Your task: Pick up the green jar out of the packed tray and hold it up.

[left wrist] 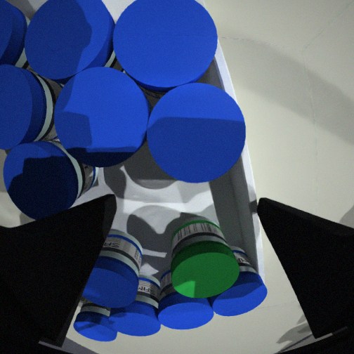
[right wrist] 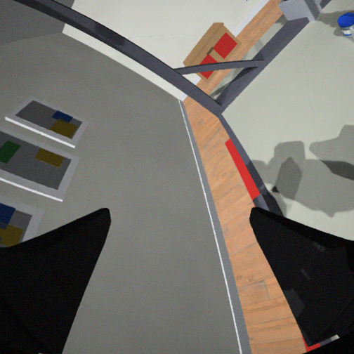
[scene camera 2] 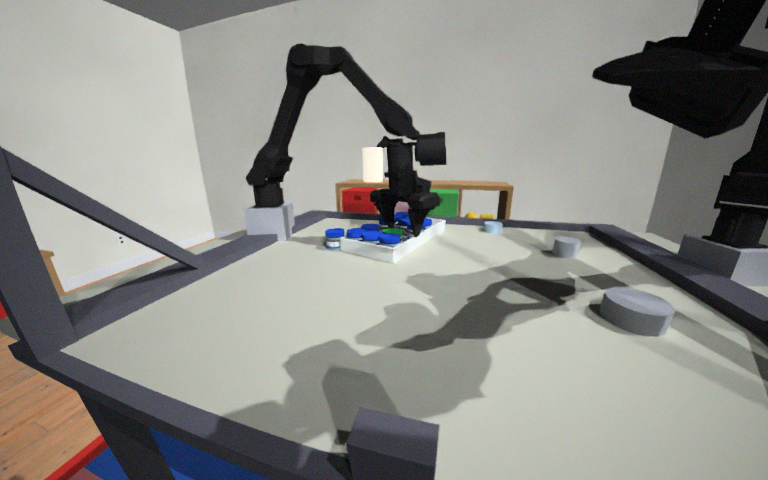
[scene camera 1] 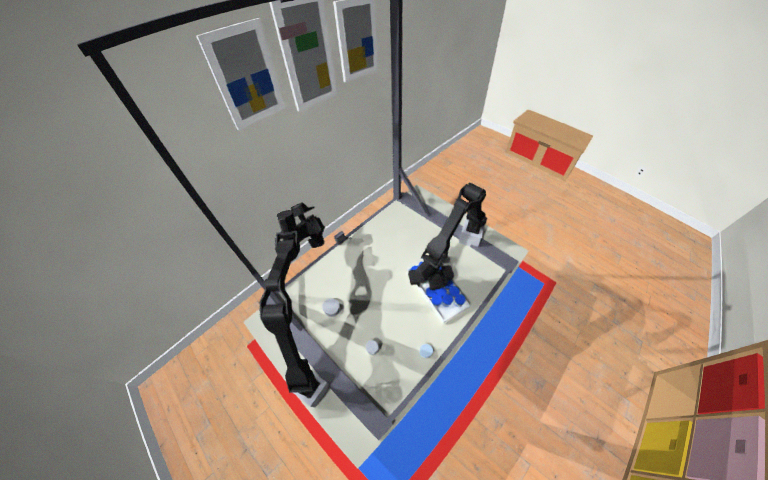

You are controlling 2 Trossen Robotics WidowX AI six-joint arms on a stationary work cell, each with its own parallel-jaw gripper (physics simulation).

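Frame: origin at the left arm's base, x ahead, y left, z up, level; millimetres.
Seen in the pictures: left gripper, fingertip midpoint: (scene camera 2: 403,233) (scene camera 1: 428,284); right gripper, fingertip midpoint: (scene camera 1: 319,216); left arm's base, origin of the base link: (scene camera 2: 269,205) (scene camera 1: 473,228); right arm's base, origin of the base link: (scene camera 2: 733,242) (scene camera 1: 308,386).
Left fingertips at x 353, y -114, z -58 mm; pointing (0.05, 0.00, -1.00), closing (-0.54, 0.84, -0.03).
Note:
Offsets run from my left fingertips to a thing's top centre.
The green jar {31 mm back, 34 mm right, 17 mm up} (scene camera 2: 391,232) (left wrist: 205,270) stands among blue-lidded jars at one end of the white tray {6 mm back, 42 mm left, 2 mm up} (scene camera 1: 453,312) (scene camera 2: 394,254) (left wrist: 175,192). It is hidden behind the arm in scene camera 1. My left gripper (scene camera 1: 433,278) (scene camera 2: 404,229) (left wrist: 188,203) is open and points down, low over the tray. In the left wrist view the green lid lies between its spread fingers, below the line of the tips; a blue-lidded jar (left wrist: 112,280) is close to the left finger. My right gripper (right wrist: 181,215) is open and empty, raised at the far side of the table, facing the wall.
Several blue-lidded jars {41 mm ahead, 100 mm left, 17 mm up} (scene camera 1: 447,297) (left wrist: 197,132) fill the tray's other end. One blue-lidded jar {165 mm back, 5 mm right, 13 mm up} (scene camera 2: 334,238) (right wrist: 346,24) stands outside the tray, against its corner. Grey discs {262 mm ahead, 352 mm right, 1 mm up} (scene camera 1: 331,306) (scene camera 2: 637,311) {347 mm ahead, 113 mm right, 6 mm up} (scene camera 1: 372,346) (scene camera 2: 565,246) and a pale blue disc {275 mm ahead, 88 mm left, 5 mm down} (scene camera 1: 426,350) (scene camera 2: 493,226) stand on the table.

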